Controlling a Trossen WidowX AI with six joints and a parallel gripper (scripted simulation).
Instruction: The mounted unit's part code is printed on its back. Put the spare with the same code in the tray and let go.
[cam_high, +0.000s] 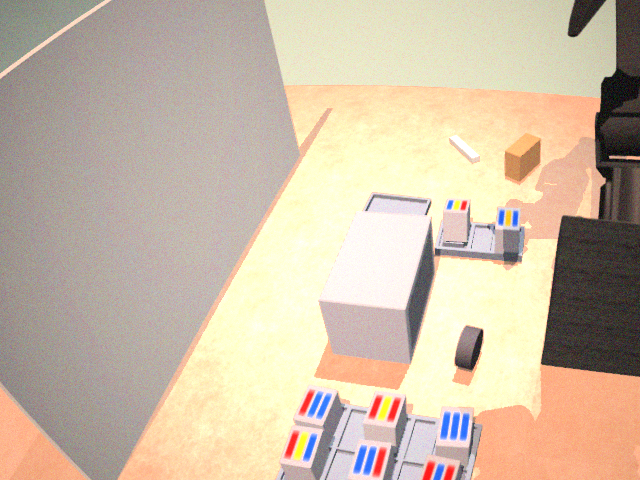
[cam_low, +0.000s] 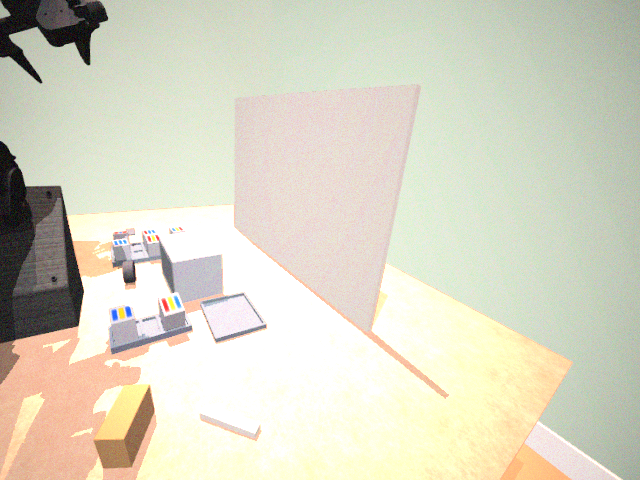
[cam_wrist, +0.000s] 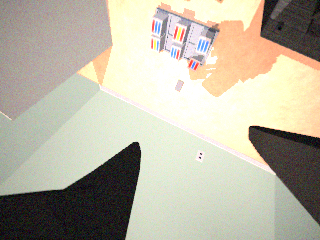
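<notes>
My gripper tip is 380 mm above the grey spare block, 210 mm short of it and 110 mm to the right of it. Also, from my gripper tip: dark ring (400 mm below, 50 mm ahead, 10 mm to the right); rack (420 mm below, 220 mm to the right, 60 mm ahead); mounted unit (370 mm below, 170 mm ahead, 70 mm to the right).
</notes>
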